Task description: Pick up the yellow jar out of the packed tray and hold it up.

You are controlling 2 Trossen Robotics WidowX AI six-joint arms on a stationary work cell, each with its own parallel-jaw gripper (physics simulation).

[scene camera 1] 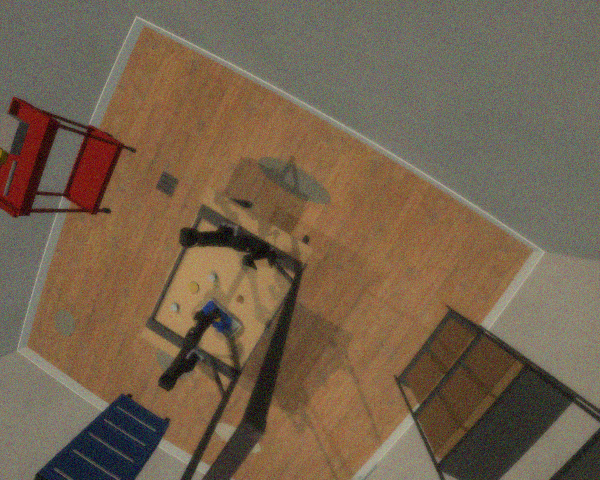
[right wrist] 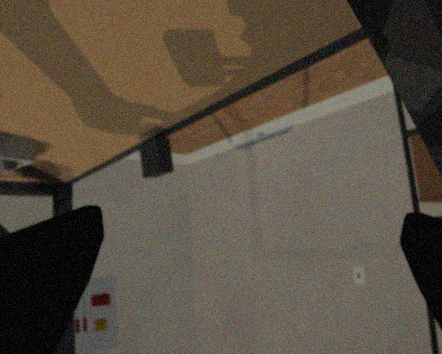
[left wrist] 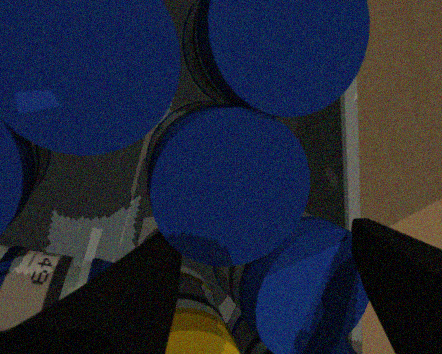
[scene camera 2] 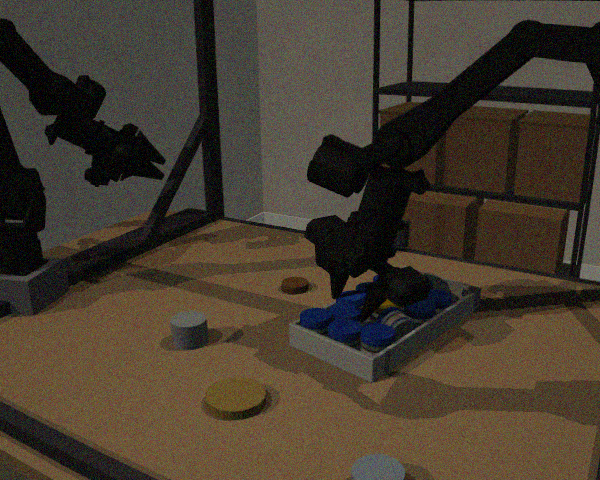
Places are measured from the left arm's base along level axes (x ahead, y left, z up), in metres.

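Where they show: left gripper, fingertip midpoint: (left wrist: 265, 236) (scene camera 2: 348, 309); right gripper, fingertip midpoint: (scene camera 1: 264, 268) (right wrist: 253, 224) (scene camera 2: 164, 169); left arm's base, link origin: (scene camera 1: 194, 357); right arm's base, link origin: (scene camera 1: 228, 232) (scene camera 2: 21, 266).
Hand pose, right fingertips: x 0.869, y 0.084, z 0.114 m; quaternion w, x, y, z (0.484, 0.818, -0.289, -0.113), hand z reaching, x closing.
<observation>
Things, the pixels of their top centre, and the offset from my right fingertips. "pt": a spot on its surface instead. Level surfaces: height alone.
- yellow jar, top centre: (scene camera 2: 385, 301) dx -0.520, dy -0.007, dz -0.113 m
- packed grey tray, surface spot: (left wrist: 352, 150) pt dx -0.452, dy +0.053, dz -0.124 m
- tilted blue-lidded jar, top centre: (left wrist: 315, 305) (scene camera 2: 352, 294) dx -0.476, dy +0.013, dz -0.108 m
- upright blue lid, top centre: (left wrist: 236, 191) (scene camera 2: 345, 309) dx -0.495, dy +0.051, dz -0.112 m
- table, surface height: dz -0.158 m
- grey cylinder, top centre: (scene camera 2: 188, 318) (scene camera 1: 211, 278) dx -0.341, dy +0.202, dz -0.123 m
- flat yellow disc, top centre: (scene camera 2: 235, 393) (scene camera 1: 193, 287) dx -0.499, dy +0.253, dz -0.146 m
- small brown disc, top centre: (scene camera 2: 294, 282) (scene camera 1: 239, 299) dx -0.324, dy -0.024, dz -0.146 m
- pale cylinder, top centre: (scene camera 2: 378, 471) (scene camera 1: 173, 307) dx -0.710, dy +0.257, dz -0.134 m
The yellow jar (scene camera 2: 387, 303) (left wrist: 200, 335) stands among blue-lidded jars in the packed grey tray (scene camera 2: 330, 351) (left wrist: 352, 150). In the left wrist view part of its yellow lid shows at the bottom edge, partly behind a finger. My left gripper (scene camera 2: 350, 306) (left wrist: 265, 236) is open and empty, its fingertips low over the tray. A tilted blue-lidded jar (left wrist: 310, 300) shows between its fingers, right of the yellow jar. An upright blue lid (left wrist: 230, 185) lies just beyond the fingertips. A jar (left wrist: 30, 285) labelled 49 lies on its side at the left. My right gripper (scene camera 2: 162, 168) (right wrist: 253, 224) is open, raised away from the tray.
On the table (scene camera 2: 125, 360) stand a grey cylinder (scene camera 1: 213, 276) (scene camera 2: 189, 331), a flat yellow disc (scene camera 1: 193, 286) (scene camera 2: 235, 397), a small brown disc (scene camera 1: 240, 299) (scene camera 2: 294, 285) and a pale cylinder (scene camera 1: 175, 307) (scene camera 2: 377, 469). A dark frame post (scene camera 2: 207, 110) rises behind the right gripper.
</observation>
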